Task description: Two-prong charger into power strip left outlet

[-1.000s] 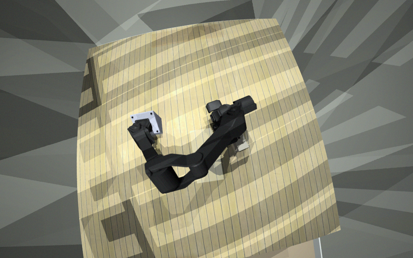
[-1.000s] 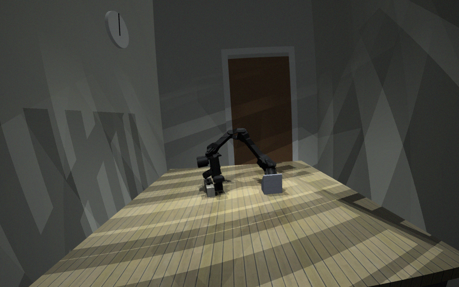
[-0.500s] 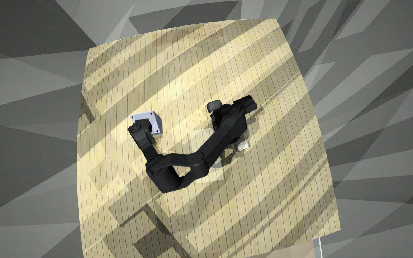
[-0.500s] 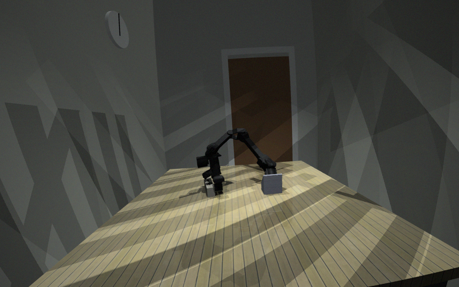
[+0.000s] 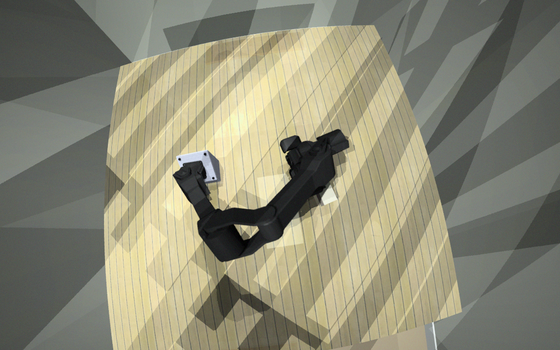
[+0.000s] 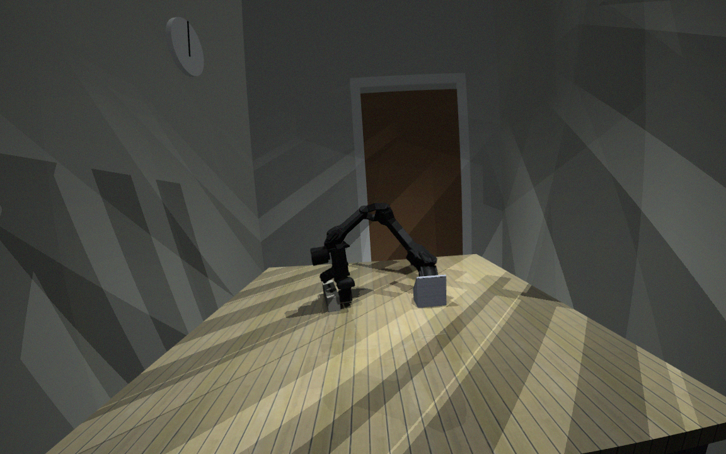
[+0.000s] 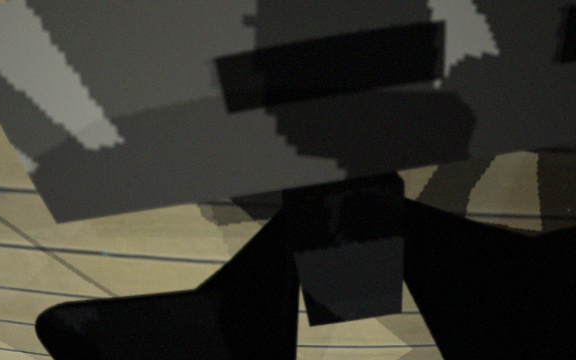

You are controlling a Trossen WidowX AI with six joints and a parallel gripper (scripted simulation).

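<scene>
Right now my gripper tip is 2 cm short of the two-prong charger and 1 cm below it.
</scene>
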